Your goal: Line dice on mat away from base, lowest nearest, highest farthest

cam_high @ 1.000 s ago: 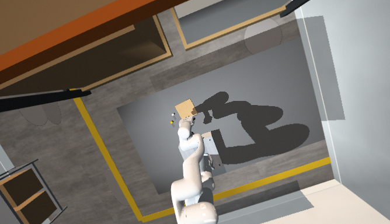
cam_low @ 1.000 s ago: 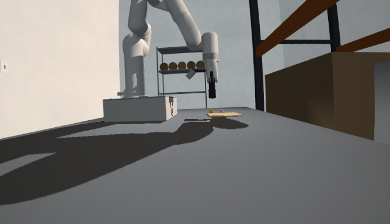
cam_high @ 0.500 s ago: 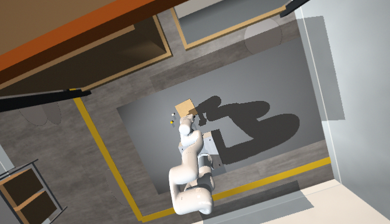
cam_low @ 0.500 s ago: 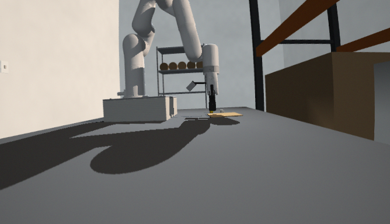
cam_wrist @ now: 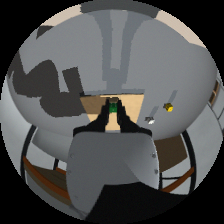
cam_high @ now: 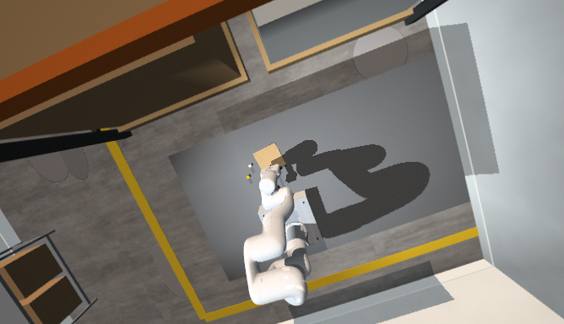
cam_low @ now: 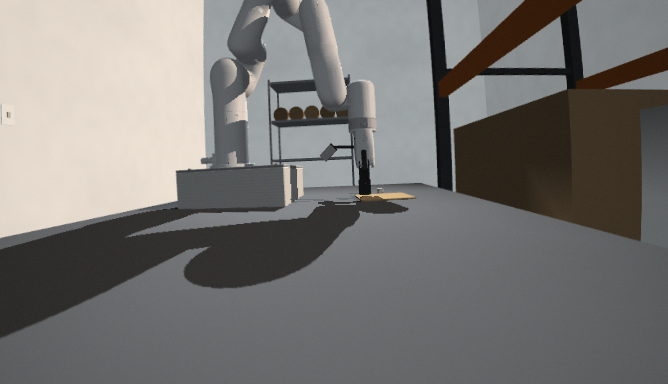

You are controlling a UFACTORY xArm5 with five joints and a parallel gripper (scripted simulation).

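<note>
Right now the green die is 10 mm below my hand. Also, from my hand: yellow die 20 mm ahead, 150 mm to the left, 20 mm below; then white die 70 mm ahead, 100 mm to the left, 20 mm below; then tan mat 50 mm ahead, 10 mm to the right, 30 mm below.
</note>
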